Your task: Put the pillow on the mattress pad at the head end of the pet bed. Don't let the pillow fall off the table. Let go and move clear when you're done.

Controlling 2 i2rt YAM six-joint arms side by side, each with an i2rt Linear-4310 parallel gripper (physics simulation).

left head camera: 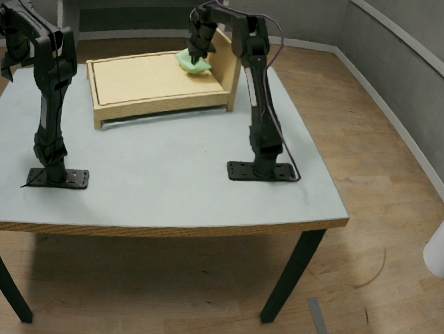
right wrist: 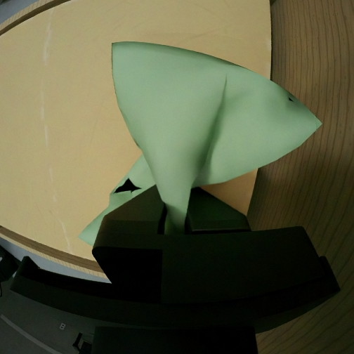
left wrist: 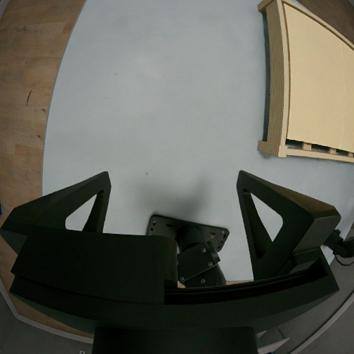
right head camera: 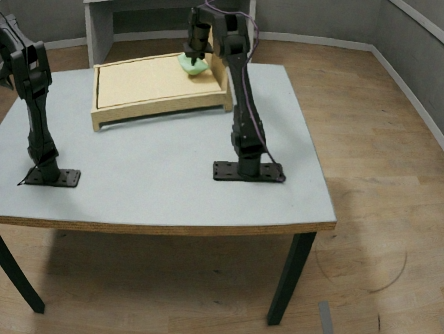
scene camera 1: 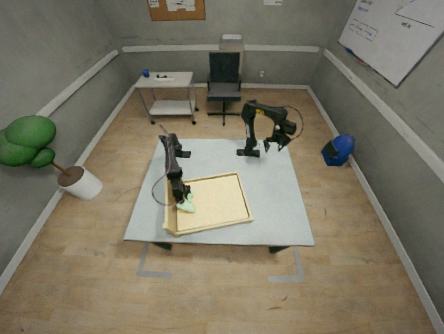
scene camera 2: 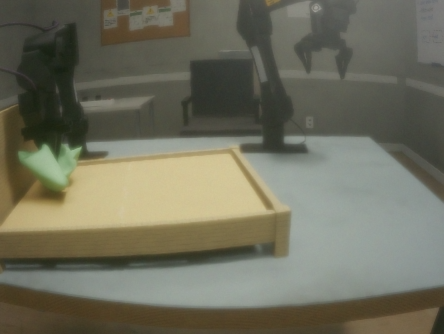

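The light green pillow [left head camera: 201, 67] [right head camera: 193, 68] [scene camera 1: 187, 206] [scene camera 2: 46, 167] [right wrist: 175, 110] is pinched and folded over the mattress pad [left head camera: 140, 80] [right head camera: 140, 82] [scene camera 1: 217, 200] [scene camera 2: 160, 190] [right wrist: 75, 125], close to the tall headboard [left head camera: 230, 67] [scene camera 1: 171, 219] [right wrist: 310, 200] of the pet bed. My right gripper [right wrist: 174, 177] is shut on its middle and points down. The pillow's lower tip is at or slightly above the pad; contact is unclear. My left gripper [left wrist: 173, 177] [scene camera 2: 325, 76] [scene camera 1: 274, 148] is open and empty, raised away from the bed.
The wooden bed frame [left head camera: 160, 105] [scene camera 2: 150, 245] stands on the pale table [left head camera: 150, 175] [scene camera 1: 280, 200], with low rails around the pad. The left wrist view shows the frame's foot end [left wrist: 275, 80]. A chair [scene camera 1: 224, 75] and a cart [scene camera 1: 165, 80] stand beyond the table.
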